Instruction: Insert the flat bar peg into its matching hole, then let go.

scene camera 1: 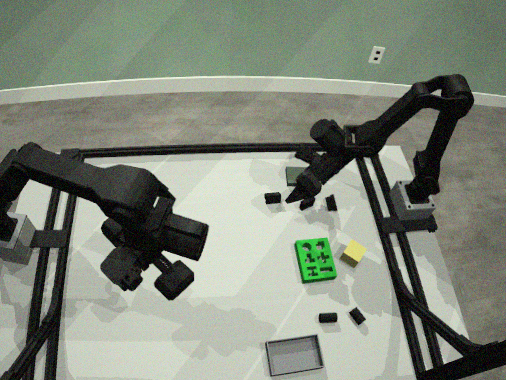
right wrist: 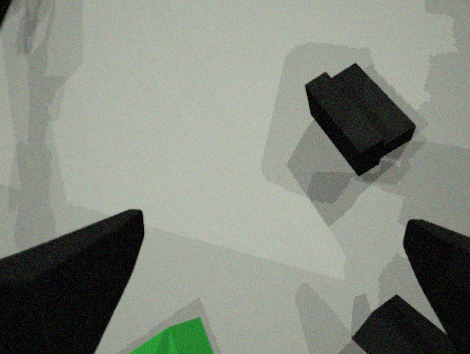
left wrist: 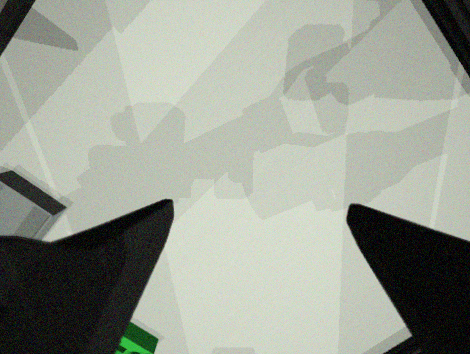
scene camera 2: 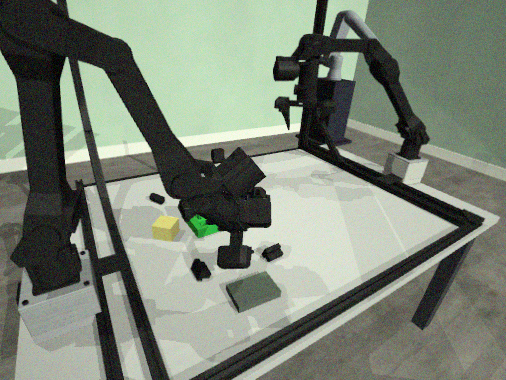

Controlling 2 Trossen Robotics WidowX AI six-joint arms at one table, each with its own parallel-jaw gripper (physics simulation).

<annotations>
my left gripper: open, holds nothing
my right gripper: open, holds nothing
a green hole board: on the table
a grey tray: on the table
a dark grey flat plate: on the table
</annotations>
